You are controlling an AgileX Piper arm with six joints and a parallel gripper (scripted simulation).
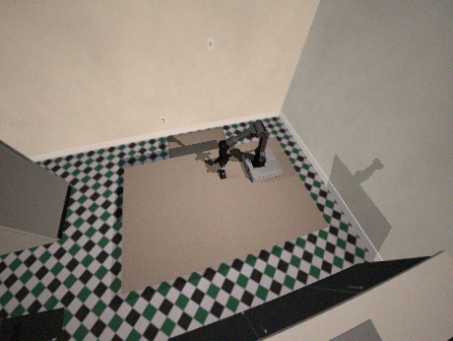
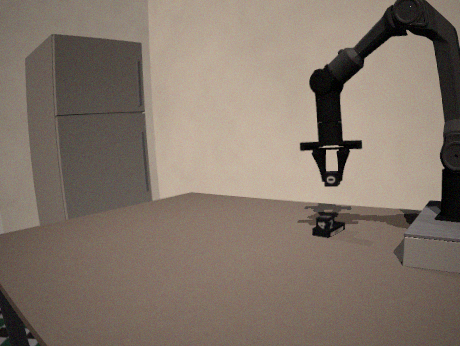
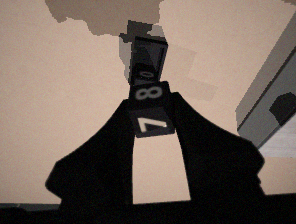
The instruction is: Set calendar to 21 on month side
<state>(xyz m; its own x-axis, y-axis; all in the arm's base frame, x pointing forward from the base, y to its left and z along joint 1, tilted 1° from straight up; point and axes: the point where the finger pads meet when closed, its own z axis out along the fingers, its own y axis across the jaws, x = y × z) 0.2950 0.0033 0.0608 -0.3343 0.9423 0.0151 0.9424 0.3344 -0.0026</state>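
My gripper is now 100 mm above the dark number cube and 30 mm to the right of it. Also, from my hand: dark calendar tray 120 mm below, 20 mm to the left.
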